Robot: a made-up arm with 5 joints.
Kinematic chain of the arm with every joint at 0, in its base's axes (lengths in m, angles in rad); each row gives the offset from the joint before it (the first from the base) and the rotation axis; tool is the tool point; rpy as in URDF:
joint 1: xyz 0.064 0 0.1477 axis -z
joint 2: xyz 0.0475 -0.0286 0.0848 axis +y
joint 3: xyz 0.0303 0 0.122 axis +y
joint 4: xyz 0.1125 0 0.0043 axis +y
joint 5: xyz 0.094 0.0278 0 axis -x
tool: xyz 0 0 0 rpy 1.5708 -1.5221 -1.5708
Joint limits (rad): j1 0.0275..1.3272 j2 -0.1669..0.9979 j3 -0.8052..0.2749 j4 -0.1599..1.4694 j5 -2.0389..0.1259
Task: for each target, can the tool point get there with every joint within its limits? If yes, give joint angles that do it. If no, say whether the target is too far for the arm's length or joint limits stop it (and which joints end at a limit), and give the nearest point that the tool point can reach.
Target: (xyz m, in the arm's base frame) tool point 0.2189 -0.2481 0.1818
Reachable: yes | joints 1.0099 0.6194 -0.0915 0.4796 -1.5082
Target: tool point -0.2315 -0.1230 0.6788
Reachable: no: too far | nearest point 0.1011 -0.1525 0.5383 | short by 0.362 m
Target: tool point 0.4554 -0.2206 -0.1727
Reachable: no: too far | nearest point 0.3054 -0.1361 0.0987 | short by 0.321 m
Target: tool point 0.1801 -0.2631 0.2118
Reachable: yes | joints 1.1523 0.4010 0.1371 0.2582 -0.0501
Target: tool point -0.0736 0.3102 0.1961
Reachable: no: joint limits stop it (at a limit: joint 1, joint 2, joint 3, joint 4) | nearest point 0.1809 -0.0040 0.1303 | short by 0.410 m
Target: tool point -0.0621 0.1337 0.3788
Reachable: no: joint limits stop it (at a limit: joint 1, joint 2, joint 3, joint 4) | nearest point 0.2327 -0.0054 0.2560 | short by 0.348 m
